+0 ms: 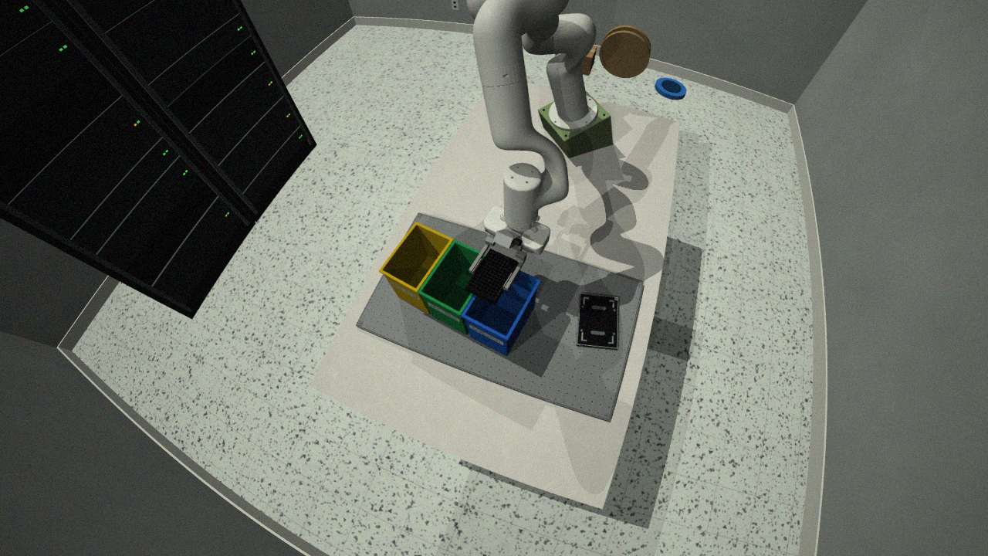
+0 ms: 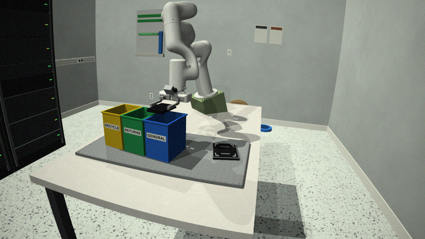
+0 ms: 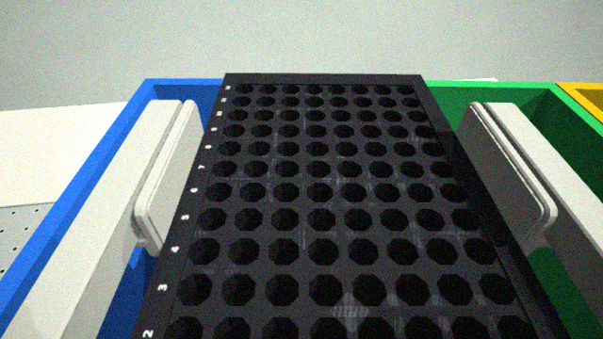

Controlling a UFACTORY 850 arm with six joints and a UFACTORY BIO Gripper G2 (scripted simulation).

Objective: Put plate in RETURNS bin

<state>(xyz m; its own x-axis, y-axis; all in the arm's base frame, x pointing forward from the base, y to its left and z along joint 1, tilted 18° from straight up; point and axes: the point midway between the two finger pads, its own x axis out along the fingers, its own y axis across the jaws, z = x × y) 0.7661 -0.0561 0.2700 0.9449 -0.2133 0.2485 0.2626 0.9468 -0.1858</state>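
My gripper is now 130 mm above the green returns bin, 90 mm to the left of it and 10 mm short of it. Also, from my hand: yellow recycle bin (220 mm to the right, 130 mm below, 30 mm behind); then blue general bin (130 mm below, 40 mm ahead, 30 mm to the left); then black 96-well plate (10 mm below).
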